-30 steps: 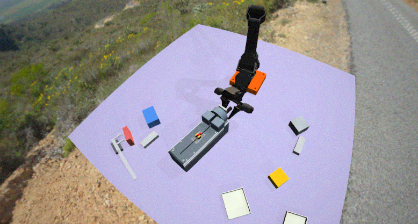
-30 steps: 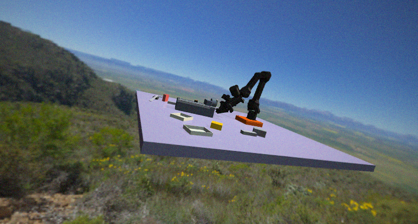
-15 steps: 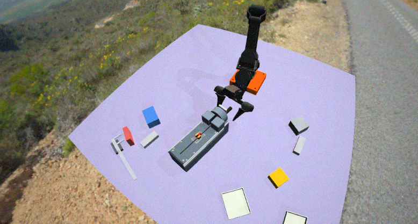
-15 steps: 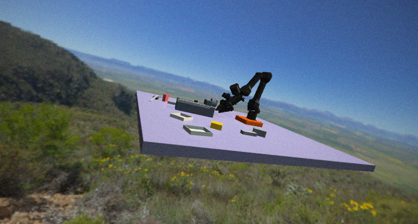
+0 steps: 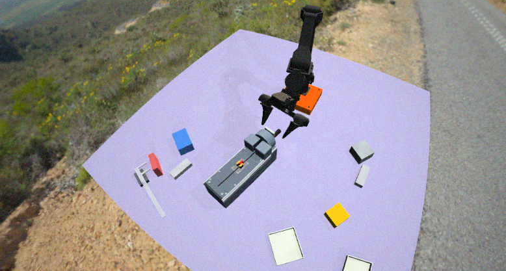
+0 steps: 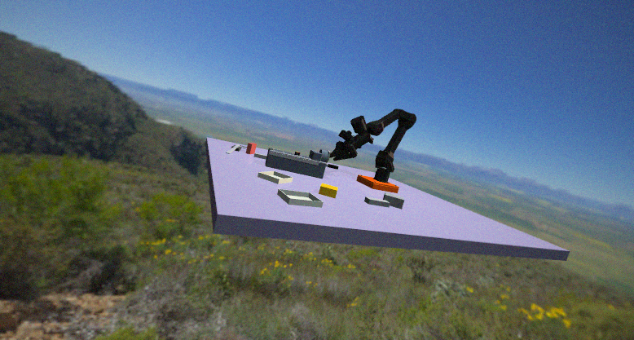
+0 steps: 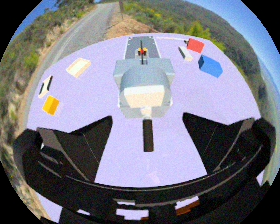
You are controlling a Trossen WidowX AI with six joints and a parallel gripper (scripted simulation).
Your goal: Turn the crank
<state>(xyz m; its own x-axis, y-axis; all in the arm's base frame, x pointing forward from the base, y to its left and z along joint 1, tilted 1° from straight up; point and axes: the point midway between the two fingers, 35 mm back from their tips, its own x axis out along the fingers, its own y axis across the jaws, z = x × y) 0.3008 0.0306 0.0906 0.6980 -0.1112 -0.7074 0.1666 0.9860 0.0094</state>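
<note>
Right now my gripper tip is 40 mm above the dark crank handle and 20 mm past it. Also, from my gripper tip: red pointer (150 mm ahead, 20 mm to the right, 10 mm below); yellow block (330 mm to the left, 140 mm ahead, 80 mm below); blue block (300 mm to the right, 170 mm ahead, 80 mm below).
</note>
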